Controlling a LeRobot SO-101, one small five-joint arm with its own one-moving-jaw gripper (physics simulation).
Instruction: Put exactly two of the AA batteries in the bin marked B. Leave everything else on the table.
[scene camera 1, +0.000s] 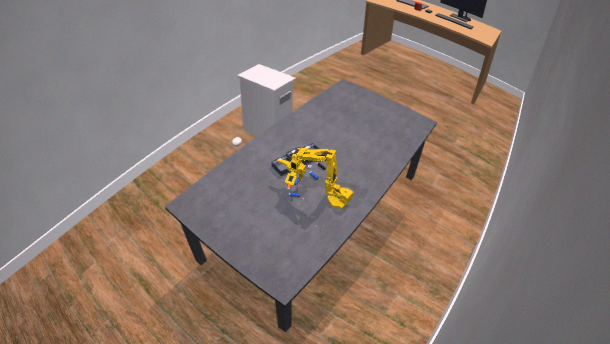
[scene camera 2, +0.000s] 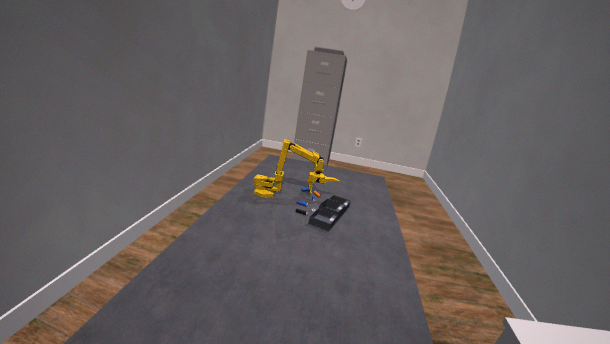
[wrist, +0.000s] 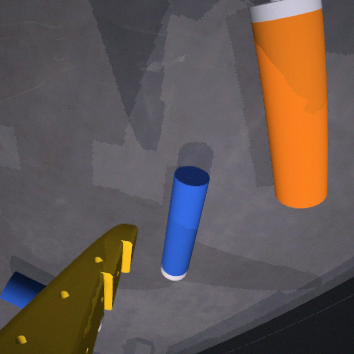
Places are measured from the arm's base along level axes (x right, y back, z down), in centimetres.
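Pixels of known places: end effector, tool point: (scene camera 1: 298, 180) (scene camera 2: 311, 193) (wrist: 134, 242); arm's base, origin of the base link: (scene camera 1: 335, 197) (scene camera 2: 269, 193).
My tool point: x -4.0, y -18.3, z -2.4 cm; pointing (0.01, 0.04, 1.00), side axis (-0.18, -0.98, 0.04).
For each thing: its middle in the pictures, then the offset to it from my tool point. Level surfaces: height alone.
- thicker orange battery, body centre: (wrist: 295, 107) (scene camera 1: 289, 185) (scene camera 2: 317, 194) dx -4.2, dy -2.4, dz +1.7 cm
- second blue battery, body centre: (wrist: 54, 306) (scene camera 2: 302, 203) (scene camera 1: 313, 175) dx +8.5, dy +2.4, dz +1.7 cm
- third blue battery, body centre: (scene camera 1: 294, 194) (scene camera 2: 306, 189) dx -6.9, dy +3.0, dz +1.7 cm
- black battery, body centre: (scene camera 2: 301, 211) (scene camera 1: 321, 166) dx +16.1, dy +1.3, dz +1.7 cm
- small metal nut, body centre: (scene camera 2: 313, 210) (scene camera 1: 309, 166) dx +12.2, dy -2.9, dz +1.9 cm
- dark table, its level: dz +2.4 cm
My gripper (scene camera 1: 284, 172) (scene camera 2: 325, 186) is fully open and empty, above the batteries; in the wrist view one notched jaw shows. A blue battery (scene camera 1: 297, 181) (scene camera 2: 313, 198) (wrist: 184, 225) lies right of that jaw's tip in the wrist view. A thicker orange battery (scene camera 1: 288, 186) (scene camera 2: 317, 194) (wrist: 295, 110) lies at the upper right there. A second blue battery (scene camera 1: 313, 175) (scene camera 2: 301, 203) (wrist: 22, 290) is partly hidden behind the jaw. A third blue battery (scene camera 1: 295, 194) (scene camera 2: 305, 189) lies apart. Black bins (scene camera 1: 281, 170) (scene camera 2: 318, 223) (wrist: 320, 327) stand beyond; their letters are unreadable.
A black battery (scene camera 1: 321, 166) (scene camera 2: 301, 212) and a small metal nut (scene camera 1: 309, 166) (scene camera 2: 313, 209) lie near the bins. The arm's yellow base (scene camera 1: 340, 198) (scene camera 2: 264, 192) stands on the dark table (scene camera 1: 240, 225) (scene camera 2: 225, 280). The bin edge crosses the wrist view's lower right.
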